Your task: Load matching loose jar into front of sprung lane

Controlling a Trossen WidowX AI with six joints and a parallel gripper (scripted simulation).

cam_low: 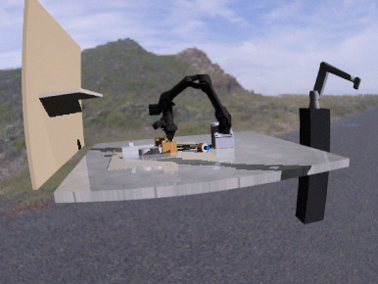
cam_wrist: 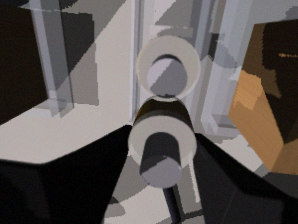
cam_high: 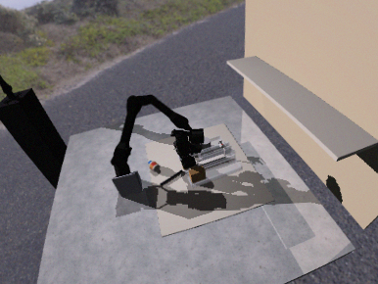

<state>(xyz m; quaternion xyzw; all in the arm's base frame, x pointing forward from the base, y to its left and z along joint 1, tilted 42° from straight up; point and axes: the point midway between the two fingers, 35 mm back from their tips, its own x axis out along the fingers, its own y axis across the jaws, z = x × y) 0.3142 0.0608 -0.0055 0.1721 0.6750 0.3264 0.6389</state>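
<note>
The black stick lies 90 mm behind my gripper tip, 30 mm to the right of it and 50 mm below it. Also, from my gripper tip: shelf: 520 mm ahead, 60 mm to the left, 310 mm above; then lane: 150 mm ahead, 60 mm to the left, 40 mm below.
</note>
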